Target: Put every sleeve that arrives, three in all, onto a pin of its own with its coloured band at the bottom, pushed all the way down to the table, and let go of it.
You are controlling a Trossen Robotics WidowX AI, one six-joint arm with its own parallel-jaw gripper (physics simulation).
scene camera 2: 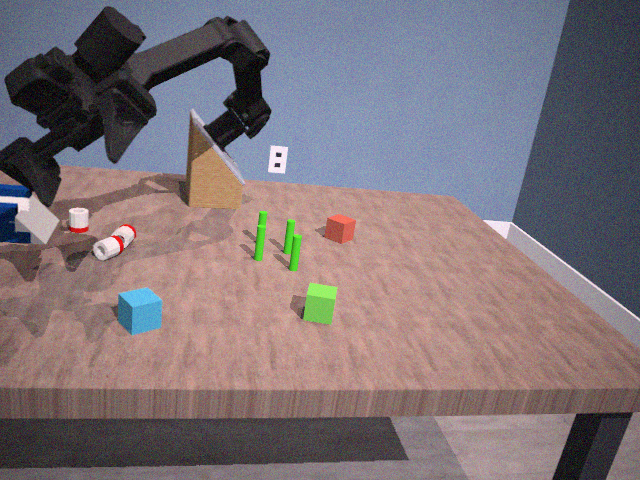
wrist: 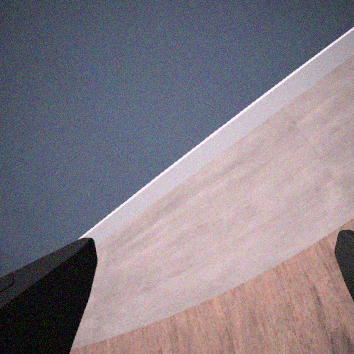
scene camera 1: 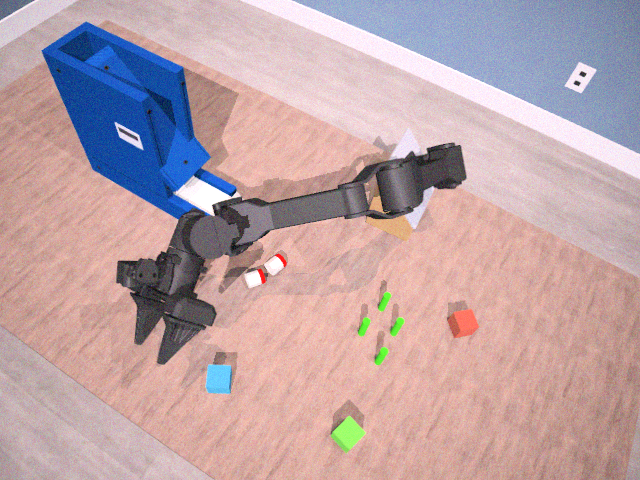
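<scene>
Four bare green pins stand upright: a back pin (scene camera 1: 384,301) (scene camera 2: 263,219), a left pin (scene camera 1: 364,327) (scene camera 2: 259,243), a right pin (scene camera 1: 397,326) (scene camera 2: 289,238) and a front pin (scene camera 1: 382,356) (scene camera 2: 295,253). One white sleeve (scene camera 1: 253,279) (scene camera 2: 106,248) with a red band lies on its side. A second sleeve (scene camera 1: 273,265) (scene camera 2: 125,236) lies end to end with it, band facing away. A third sleeve (scene camera 2: 79,219) stands upright, band down; the arm hides it in scene camera 1. My gripper (scene camera 1: 150,352) (scene camera 2: 81,181) (wrist: 221,249) is open and empty, high above the table, left of the sleeves.
A blue chute (scene camera 1: 103,113) with a white ramp (scene camera 1: 199,195) stands at the back left. A wooden wedge (scene camera 1: 387,224) (scene camera 2: 214,180) is beside the arm's base. A blue cube (scene camera 1: 218,379) (scene camera 2: 140,311), green cube (scene camera 1: 348,433) (scene camera 2: 320,303) and red cube (scene camera 1: 463,323) (scene camera 2: 340,228) surround the pins.
</scene>
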